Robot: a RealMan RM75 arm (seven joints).
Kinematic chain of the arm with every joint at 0, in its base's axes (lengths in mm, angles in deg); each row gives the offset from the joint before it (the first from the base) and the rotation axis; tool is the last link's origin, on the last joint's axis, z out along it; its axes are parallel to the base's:
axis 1: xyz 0 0 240.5 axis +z
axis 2: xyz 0 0 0 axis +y
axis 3: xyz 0 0 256 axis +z
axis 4: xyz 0 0 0 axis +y
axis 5: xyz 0 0 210 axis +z
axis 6: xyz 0 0 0 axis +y
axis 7: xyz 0 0 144 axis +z
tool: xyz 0 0 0
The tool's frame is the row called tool.
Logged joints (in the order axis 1, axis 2, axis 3, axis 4, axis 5, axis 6, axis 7), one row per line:
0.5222, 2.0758, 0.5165, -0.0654, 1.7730, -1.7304, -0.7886
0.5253, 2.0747, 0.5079, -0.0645, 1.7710, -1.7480, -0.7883
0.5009, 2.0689, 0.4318, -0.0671, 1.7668, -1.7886, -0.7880
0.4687, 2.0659, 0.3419, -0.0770, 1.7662, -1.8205, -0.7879
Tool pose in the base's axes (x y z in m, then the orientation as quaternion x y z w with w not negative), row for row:
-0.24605, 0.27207, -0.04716, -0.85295, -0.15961, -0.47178, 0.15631
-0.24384, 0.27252, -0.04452, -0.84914, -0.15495, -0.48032, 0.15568
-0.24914, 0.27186, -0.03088, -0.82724, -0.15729, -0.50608, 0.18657
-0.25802, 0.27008, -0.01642, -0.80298, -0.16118, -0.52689, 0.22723
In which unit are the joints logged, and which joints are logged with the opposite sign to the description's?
The joints are logged in radians. Opposite sign: axis 1, axis 2, axis 4, axis 6.
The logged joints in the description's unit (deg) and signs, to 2 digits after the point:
-29.92, -118.93, 29.59, 3.75, 101.59, 99.14, -45.18
-30.10, -118.87, 29.10, 3.70, 101.47, 100.15, -45.17
-28.70, -118.54, 24.74, 3.84, 101.23, 102.48, -45.15
-26.85, -118.37, 19.59, 4.41, 101.20, 104.31, -45.14

